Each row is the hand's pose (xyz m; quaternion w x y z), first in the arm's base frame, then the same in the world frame.
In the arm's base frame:
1: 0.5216 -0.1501 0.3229 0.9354 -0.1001 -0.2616 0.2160
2: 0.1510 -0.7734 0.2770 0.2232 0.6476 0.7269 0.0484
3: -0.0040 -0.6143 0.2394 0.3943 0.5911 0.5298 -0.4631
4: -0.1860 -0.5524 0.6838 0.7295 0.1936 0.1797 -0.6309
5: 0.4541 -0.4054 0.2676 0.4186 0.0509 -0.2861 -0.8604
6: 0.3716 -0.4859 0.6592 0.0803 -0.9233 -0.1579 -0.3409
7: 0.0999 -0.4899 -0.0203 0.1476 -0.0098 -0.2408 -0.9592
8: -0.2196 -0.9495 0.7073 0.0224 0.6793 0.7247 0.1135
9: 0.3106 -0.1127 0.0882 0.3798 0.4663 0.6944 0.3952
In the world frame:
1: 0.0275 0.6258 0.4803 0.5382 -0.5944 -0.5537 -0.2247
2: -0.5459 0.4013 0.0946 0.7613 0.6391 0.1008 0.0433
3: -0.3985 0.4704 -0.0611 0.5335 0.7324 -0.2610 -0.3329
4: -0.5434 0.9267 -0.1331 0.3694 0.3012 -0.5536 -0.6830
5: -0.1854 0.4833 0.3958 0.2256 -0.2303 0.7099 0.6262
6: -0.4291 0.8106 0.4048 0.4748 0.5219 -0.1369 0.6953
7: -0.1688 0.2727 -0.0176 0.4421 -0.3495 0.5431 0.6225
8: -0.9150 0.7853 -0.1697 0.6657 0.6897 0.2129 0.1893
9: 0.1433 0.4824 0.2214 0.9365 0.2719 0.1863 0.1199

